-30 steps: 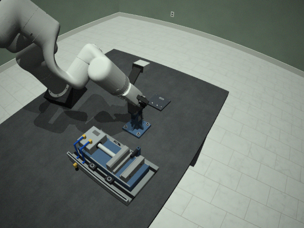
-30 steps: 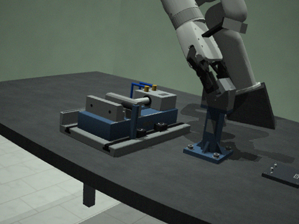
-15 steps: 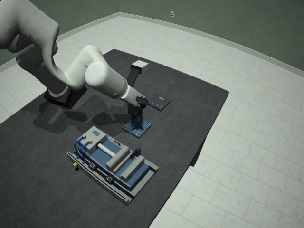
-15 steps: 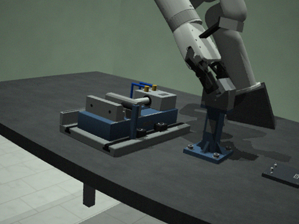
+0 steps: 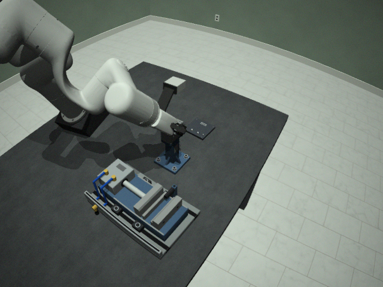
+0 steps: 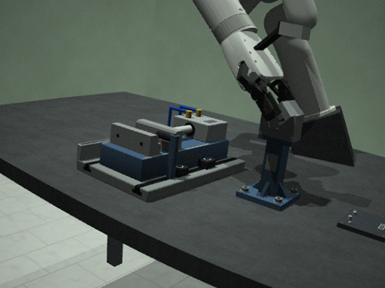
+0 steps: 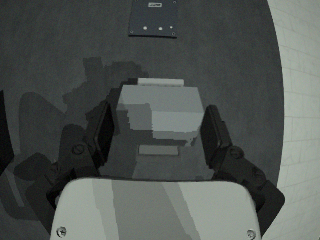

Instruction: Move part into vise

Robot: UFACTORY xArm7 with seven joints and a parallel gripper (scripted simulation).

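Now: the part 1 cm to the left of my hand and 1 cm below it. The rest, counted from my hand: work stop: 8 cm ahead, 18 cm to the right, 7 cm below; cylinder rod: 1 cm behind, 20 cm to the right, 9 cm below; blue stand: 11 cm below.
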